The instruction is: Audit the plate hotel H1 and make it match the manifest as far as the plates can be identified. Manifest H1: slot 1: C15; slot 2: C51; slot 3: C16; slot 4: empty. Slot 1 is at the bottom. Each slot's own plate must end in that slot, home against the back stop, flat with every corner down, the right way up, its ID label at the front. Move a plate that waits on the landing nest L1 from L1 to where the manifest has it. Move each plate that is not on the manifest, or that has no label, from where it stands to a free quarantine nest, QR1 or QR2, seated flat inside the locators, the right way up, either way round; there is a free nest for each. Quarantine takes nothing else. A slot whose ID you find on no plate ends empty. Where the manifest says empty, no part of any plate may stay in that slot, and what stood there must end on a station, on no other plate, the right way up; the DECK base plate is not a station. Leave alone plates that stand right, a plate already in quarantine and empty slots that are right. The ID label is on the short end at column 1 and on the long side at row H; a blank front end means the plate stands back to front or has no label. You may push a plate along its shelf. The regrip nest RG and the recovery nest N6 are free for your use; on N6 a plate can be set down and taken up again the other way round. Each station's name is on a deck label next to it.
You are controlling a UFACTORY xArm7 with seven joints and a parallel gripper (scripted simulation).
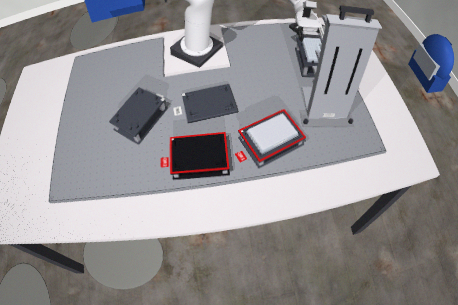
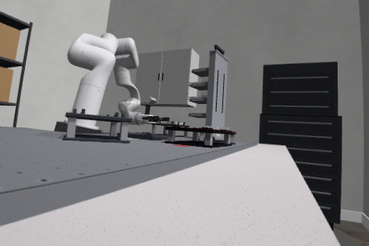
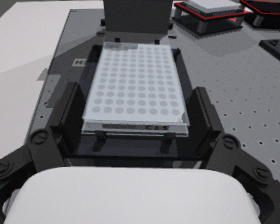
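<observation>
Now: the RG label 8 cm below my hand, 5 cm behind it and 1 cm to the left of it. Round my hand: H1 label: 20 cm ahead, 8 cm below, 5 cm to the left; then white plate: 35 cm ahead, 29 cm to the right, 4 cm below; then plate labelled C16: 23 cm ahead, 18 cm above, 6 cm to the right.
</observation>
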